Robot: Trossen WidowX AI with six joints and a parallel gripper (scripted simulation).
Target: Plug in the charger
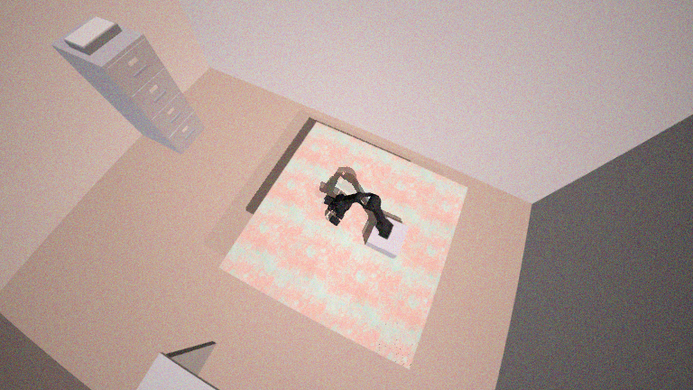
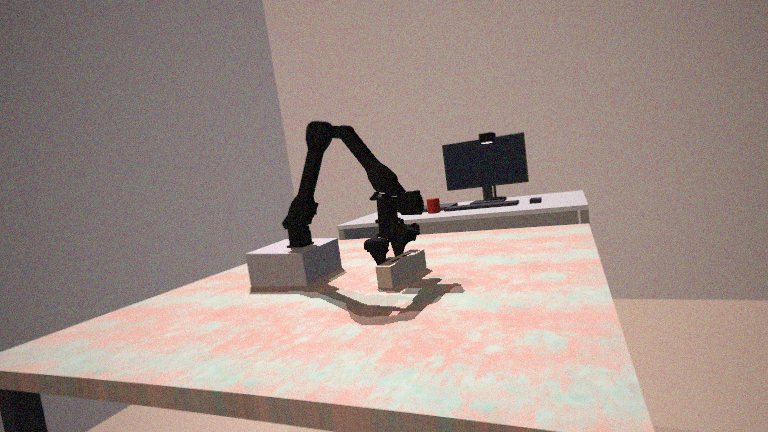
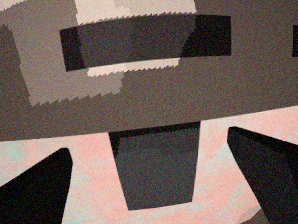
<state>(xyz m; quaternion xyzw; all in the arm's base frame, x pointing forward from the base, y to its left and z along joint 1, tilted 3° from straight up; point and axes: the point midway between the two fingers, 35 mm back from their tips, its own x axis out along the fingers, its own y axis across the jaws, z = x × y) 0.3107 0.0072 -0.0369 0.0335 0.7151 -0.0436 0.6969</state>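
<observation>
Right now the black two-prong charger is 30 mm ahead of my gripper tip and 10 mm above it.
</observation>
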